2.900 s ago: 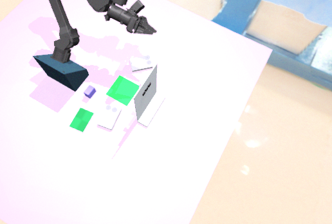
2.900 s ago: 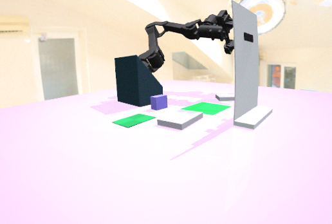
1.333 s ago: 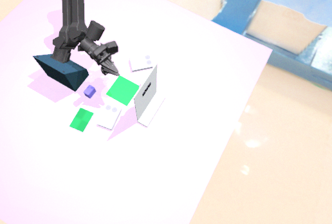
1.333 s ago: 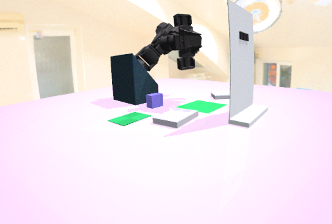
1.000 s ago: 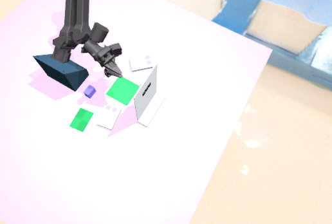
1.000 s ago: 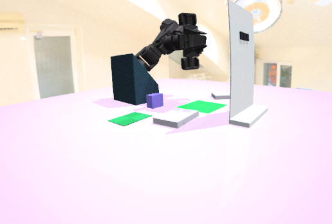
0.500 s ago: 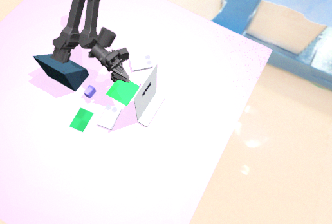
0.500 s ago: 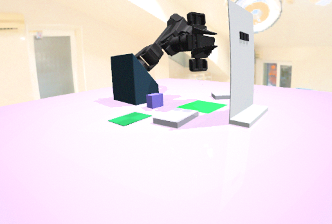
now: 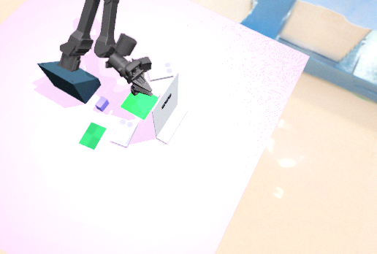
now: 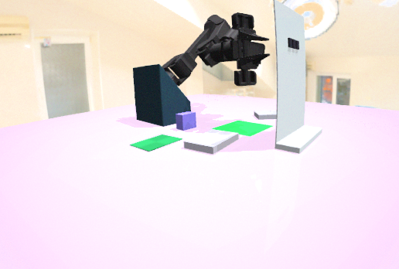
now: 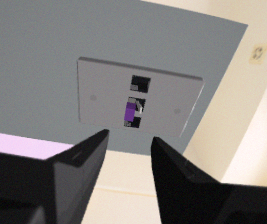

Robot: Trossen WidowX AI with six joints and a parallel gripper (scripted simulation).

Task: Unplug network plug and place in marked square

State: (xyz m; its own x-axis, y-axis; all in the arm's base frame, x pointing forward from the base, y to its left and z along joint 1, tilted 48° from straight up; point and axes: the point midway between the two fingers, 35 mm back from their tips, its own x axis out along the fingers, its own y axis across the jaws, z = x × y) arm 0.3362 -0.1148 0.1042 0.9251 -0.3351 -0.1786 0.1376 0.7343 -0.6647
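Now: the upright white panel 80 mm below my gripper tip, 70 mm ahead of it and 10 mm to the right of it. The rest, counted from my gripper tip: purple cube 220 mm behind, 180 mm below, 50 mm to the right; then green patch 200 mm below, 190 mm behind, 180 mm to the right.
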